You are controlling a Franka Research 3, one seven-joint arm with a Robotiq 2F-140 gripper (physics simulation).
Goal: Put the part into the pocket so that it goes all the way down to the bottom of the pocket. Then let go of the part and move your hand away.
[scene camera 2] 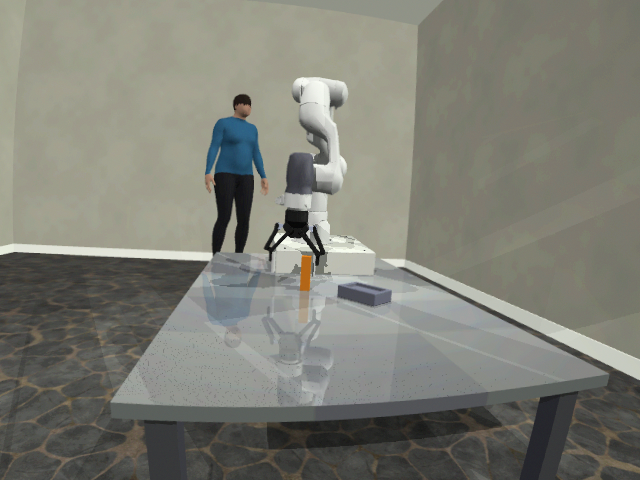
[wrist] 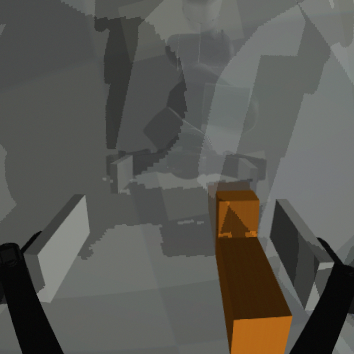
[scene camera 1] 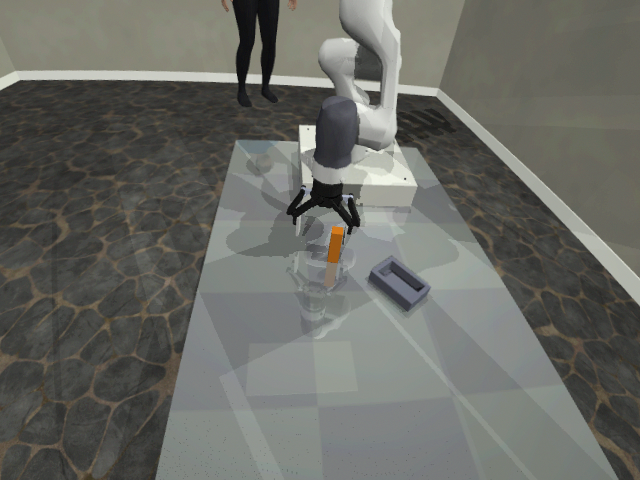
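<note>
The orange part (scene camera 1: 335, 245) (scene camera 2: 305, 273) (wrist: 252, 275) stands upright on the table. In the wrist view, a short foot shows at its lower end, pointing away from the camera's bottom edge. My gripper (scene camera 1: 321, 233) (scene camera 2: 293, 264) (wrist: 179, 216) is open and empty, pointing down low over the table. In the wrist view the part lies sideways within the finger gap, much closer to the right finger, with its near end toward the bottom edge. The grey-purple block with the rectangular pocket (scene camera 1: 395, 292) (scene camera 2: 361, 296) lies flat to the right of the part, turned at an angle, its pocket facing up.
The table (scene camera 1: 258, 439) (scene camera 2: 361, 356) is glossy and mirrors the part and gripper. The white robot base (scene camera 1: 385, 193) (scene camera 2: 351, 262) stands behind the gripper. A person (scene camera 1: 255, 46) (scene camera 2: 235, 149) stands beyond the table at the back left.
</note>
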